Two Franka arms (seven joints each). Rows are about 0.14 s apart.
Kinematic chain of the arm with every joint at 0, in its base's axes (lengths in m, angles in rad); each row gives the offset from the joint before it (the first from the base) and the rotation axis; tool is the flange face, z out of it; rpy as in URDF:
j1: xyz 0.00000 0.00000 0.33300 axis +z
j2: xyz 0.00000 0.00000 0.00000 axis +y
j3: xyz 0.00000 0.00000 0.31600 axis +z
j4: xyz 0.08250 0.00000 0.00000 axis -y
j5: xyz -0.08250 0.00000 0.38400 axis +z
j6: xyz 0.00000 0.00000 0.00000 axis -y
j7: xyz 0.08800 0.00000 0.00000 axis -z
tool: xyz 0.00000 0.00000 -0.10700 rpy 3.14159 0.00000 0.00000
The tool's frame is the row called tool.
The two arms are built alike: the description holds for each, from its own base.
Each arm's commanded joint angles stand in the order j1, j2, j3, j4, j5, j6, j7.
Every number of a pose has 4 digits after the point. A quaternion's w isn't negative.
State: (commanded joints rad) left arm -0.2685 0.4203 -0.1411 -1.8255 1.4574 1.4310 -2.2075; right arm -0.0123 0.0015 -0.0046 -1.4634 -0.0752 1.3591 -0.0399
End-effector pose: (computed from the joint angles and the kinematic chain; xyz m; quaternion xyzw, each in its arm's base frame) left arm 0.6025 -0.1241 0.3522 -0.5788 -0.4402 -0.5236 0.4439; right arm 0.5320 -0.0182 0.6562 0.9979 0.0055 -0.0539 0.0356
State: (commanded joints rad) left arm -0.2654 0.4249 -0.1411 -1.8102 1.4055 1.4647 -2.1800; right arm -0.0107 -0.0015 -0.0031 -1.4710 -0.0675 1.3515 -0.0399
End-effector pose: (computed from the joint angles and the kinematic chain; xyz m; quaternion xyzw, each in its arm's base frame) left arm 0.6045 -0.1266 0.3488 -0.5991 -0.4490 -0.4984 0.4372; right arm 0.5303 -0.0157 0.6537 0.9977 0.0076 -0.0598 0.0317
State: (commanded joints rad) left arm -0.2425 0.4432 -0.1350 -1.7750 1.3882 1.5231 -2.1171; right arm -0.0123 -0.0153 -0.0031 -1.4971 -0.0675 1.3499 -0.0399
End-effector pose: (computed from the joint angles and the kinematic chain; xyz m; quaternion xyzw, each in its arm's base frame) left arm 0.6185 -0.1181 0.3471 -0.6240 -0.4439 -0.4759 0.4325; right arm 0.5258 -0.0165 0.6492 0.9972 0.0070 -0.0668 0.0315
